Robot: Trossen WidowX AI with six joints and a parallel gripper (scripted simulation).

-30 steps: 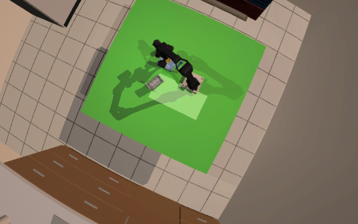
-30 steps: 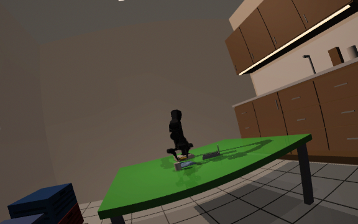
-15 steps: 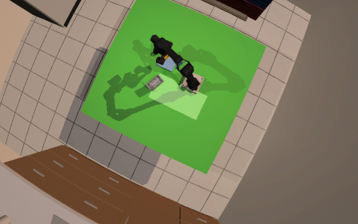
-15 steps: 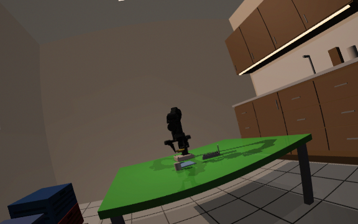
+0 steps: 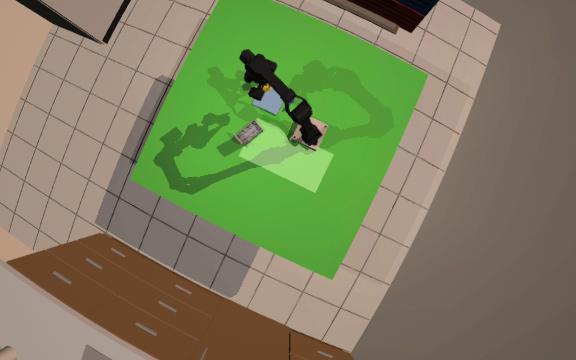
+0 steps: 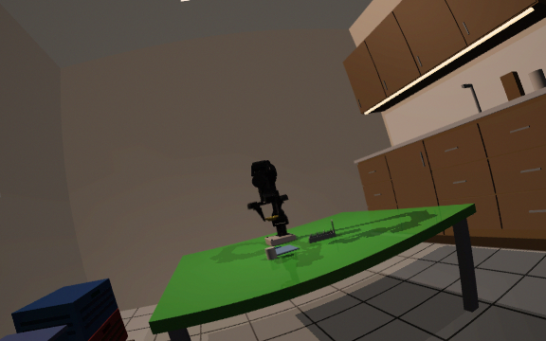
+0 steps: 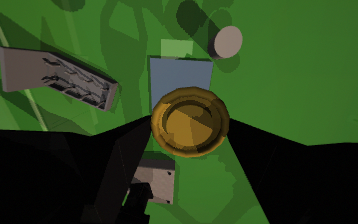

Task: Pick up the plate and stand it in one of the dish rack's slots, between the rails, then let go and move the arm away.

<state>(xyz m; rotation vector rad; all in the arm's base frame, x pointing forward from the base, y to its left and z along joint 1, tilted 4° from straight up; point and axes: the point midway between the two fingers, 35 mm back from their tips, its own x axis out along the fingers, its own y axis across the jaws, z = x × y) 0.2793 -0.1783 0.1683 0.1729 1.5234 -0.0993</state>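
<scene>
The dish rack is 220 mm to the left of my gripper tip, 140 mm below it and 40 mm ahead of it. Also, from my gripper tip: plate (10 mm above); then blue-grey mat (160 mm below, 10 mm to the left, 10 mm behind); then pale cylinder (140 mm below, 80 mm to the right, 70 mm ahead).
</scene>
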